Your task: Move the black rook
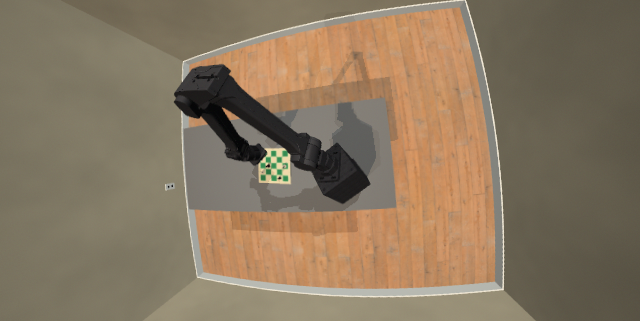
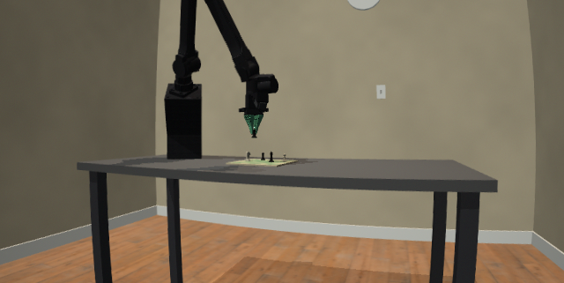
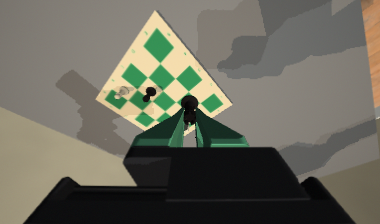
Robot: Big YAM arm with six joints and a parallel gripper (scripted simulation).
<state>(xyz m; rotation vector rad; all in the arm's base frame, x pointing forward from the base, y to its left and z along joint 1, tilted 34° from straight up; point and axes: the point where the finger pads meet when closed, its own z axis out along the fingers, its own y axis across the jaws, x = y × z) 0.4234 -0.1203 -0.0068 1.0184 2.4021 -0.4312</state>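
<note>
Right now the chessboard is 12 cm below my hand, 8 cm to the left of it and 1 cm ahead of it. Round my hand: black pawn (16 cm to the left, 11 cm below, 2 cm behind).
</note>
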